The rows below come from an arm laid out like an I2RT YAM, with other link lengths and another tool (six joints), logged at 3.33 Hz.
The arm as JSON. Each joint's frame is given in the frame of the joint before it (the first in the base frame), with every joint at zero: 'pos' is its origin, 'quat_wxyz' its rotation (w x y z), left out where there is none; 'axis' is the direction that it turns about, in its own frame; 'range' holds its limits. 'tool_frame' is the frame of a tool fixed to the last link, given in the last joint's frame.
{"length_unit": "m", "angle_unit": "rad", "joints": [
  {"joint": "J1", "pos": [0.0, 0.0, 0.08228], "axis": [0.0, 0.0, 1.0], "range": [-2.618, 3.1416]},
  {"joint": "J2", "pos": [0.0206, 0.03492, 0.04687], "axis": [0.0, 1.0, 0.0], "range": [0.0, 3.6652]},
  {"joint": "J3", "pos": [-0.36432, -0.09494, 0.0], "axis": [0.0, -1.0, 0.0], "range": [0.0, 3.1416]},
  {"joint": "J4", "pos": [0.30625, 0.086, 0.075], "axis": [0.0, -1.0, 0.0], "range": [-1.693, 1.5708]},
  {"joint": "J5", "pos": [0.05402, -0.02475, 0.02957], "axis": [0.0, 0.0, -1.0], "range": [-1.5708, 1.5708]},
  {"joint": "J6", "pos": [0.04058, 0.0, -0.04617], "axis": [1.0, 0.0, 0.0], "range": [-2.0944, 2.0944]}
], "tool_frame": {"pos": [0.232, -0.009, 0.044], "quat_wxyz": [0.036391, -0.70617, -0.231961, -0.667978]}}
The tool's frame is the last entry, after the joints.
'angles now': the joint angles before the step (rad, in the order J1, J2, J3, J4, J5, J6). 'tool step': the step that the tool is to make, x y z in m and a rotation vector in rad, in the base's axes. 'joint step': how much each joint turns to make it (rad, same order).
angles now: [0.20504 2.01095 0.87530 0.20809 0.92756 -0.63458]
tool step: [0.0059 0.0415 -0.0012 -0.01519 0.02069 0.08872]
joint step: [0.07049 0.00001 0.00018 0.00337 -0.00311 -0.03407]
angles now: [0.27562 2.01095 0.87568 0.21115 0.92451 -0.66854]
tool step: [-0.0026 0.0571 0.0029 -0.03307 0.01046 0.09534]
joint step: [0.11492 -0.00080 0.00015 -0.02053 0.03401 -0.00138]
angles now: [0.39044 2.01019 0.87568 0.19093 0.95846 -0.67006]
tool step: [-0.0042 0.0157 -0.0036 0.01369 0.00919 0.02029]
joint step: [0.02936 -0.00189 0.00015 -0.02873 -0.00802 0.02897]
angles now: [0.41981 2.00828 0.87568 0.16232 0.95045 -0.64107]
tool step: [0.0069 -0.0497 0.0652 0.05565 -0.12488 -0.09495]
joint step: [-0.09394 -0.12973 -0.00003 0.00011 -0.00427 0.00826]
